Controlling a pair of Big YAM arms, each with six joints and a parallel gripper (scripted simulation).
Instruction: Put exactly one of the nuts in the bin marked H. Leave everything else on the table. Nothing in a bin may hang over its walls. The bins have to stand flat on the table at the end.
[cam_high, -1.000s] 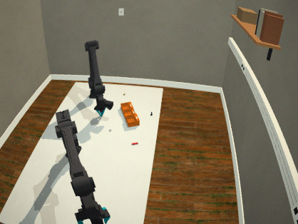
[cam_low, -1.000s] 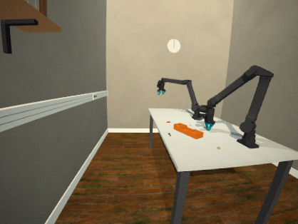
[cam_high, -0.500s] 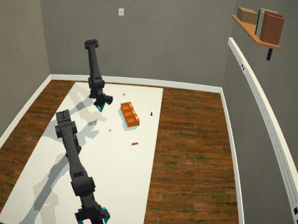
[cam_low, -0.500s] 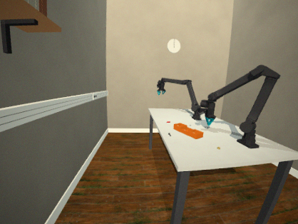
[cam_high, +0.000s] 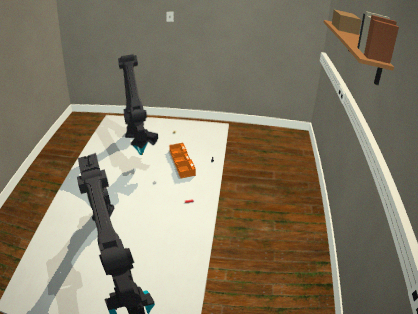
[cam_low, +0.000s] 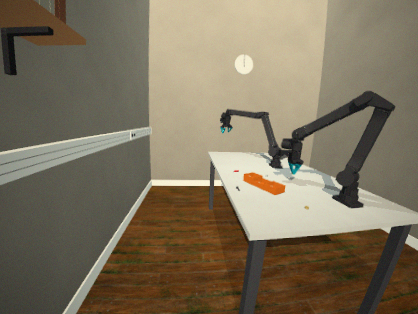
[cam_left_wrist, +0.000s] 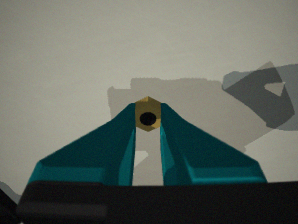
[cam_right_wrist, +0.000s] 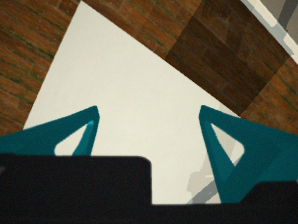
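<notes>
My left gripper is now 220 mm short of the orange bin row, 20 mm to the right of it and 50 mm above it.
</notes>
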